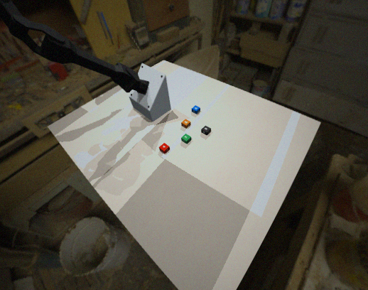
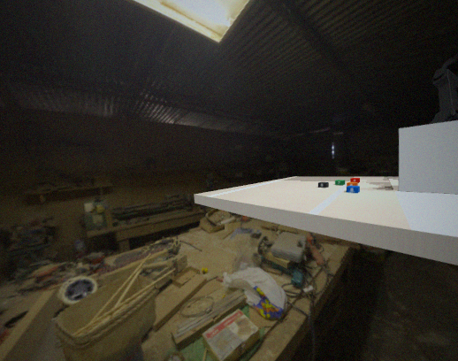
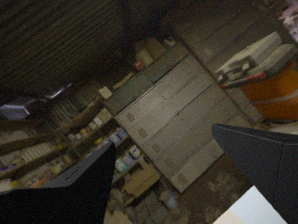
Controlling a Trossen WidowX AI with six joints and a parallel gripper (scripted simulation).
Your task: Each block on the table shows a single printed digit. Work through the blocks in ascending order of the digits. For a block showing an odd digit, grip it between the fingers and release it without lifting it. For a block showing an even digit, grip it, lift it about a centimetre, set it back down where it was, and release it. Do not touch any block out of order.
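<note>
Now: the black block 590 mm below my gripper tip, 550 mm ahead of it and 60 mm to the left of it. The rest, counted from my gripper tip: orange block (590 mm below, 450 mm ahead, 50 mm to the left); then red block (590 mm below, 460 mm ahead, 120 mm to the right); then blue block (590 mm below, 430 mm ahead, 160 mm to the left).
</note>
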